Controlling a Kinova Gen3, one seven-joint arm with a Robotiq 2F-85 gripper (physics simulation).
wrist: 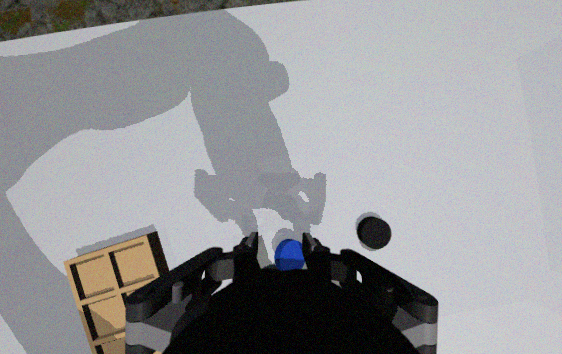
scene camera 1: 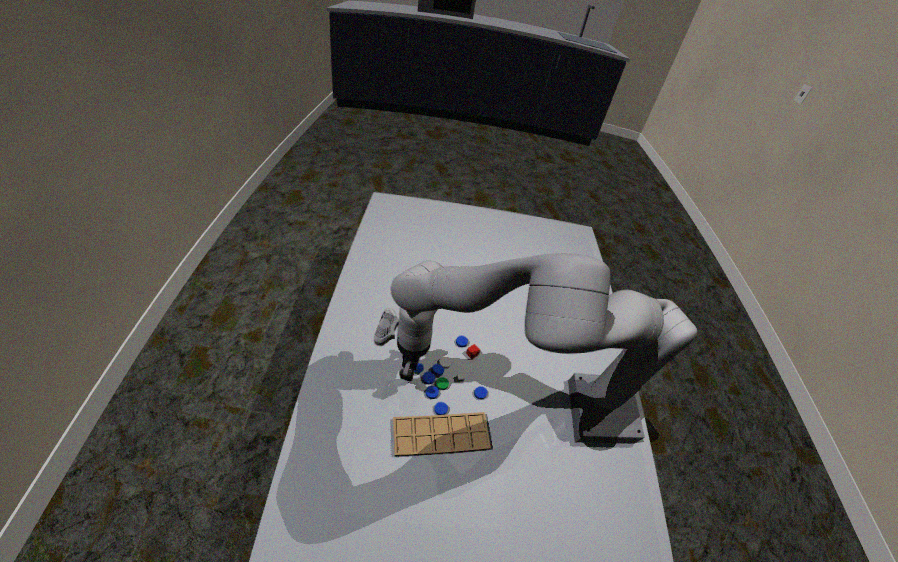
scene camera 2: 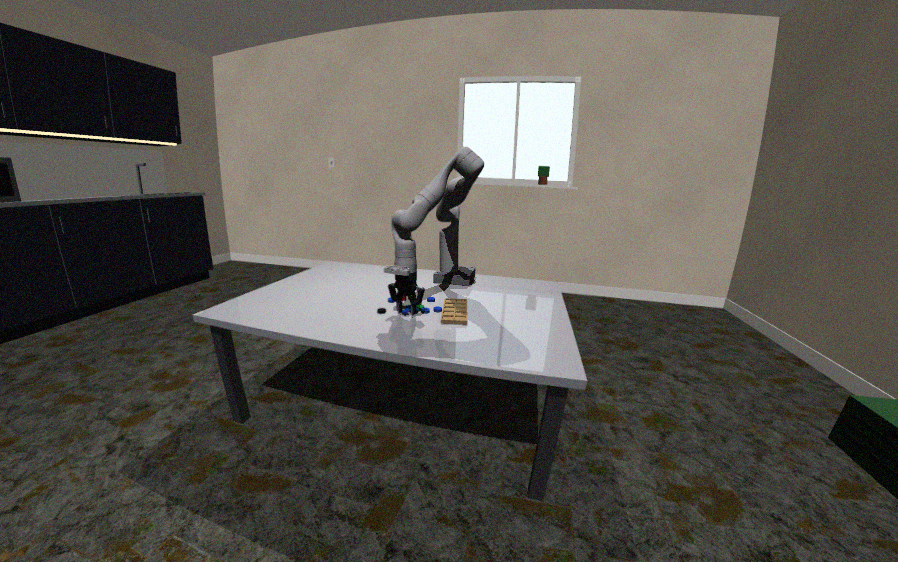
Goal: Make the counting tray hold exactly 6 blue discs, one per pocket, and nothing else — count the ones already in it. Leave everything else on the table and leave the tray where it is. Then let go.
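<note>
The wooden counting tray lies on the table; its two rows of pockets look empty in scene camera 1. Several blue discs lie loose beyond it: one close to its edge, one to the right, one farther back, others clustered around a green disc. My gripper is partly open, empty and low at the cluster's left side. In the wrist view a blue disc shows between the fingertips, nearer the right one, its lower part hidden by the gripper body.
A black disc lies apart from the cluster. A white disc lies at the cluster's back, partly in shadow. A red cube stands near the rear blue disc. The arm's base is at the table's right.
</note>
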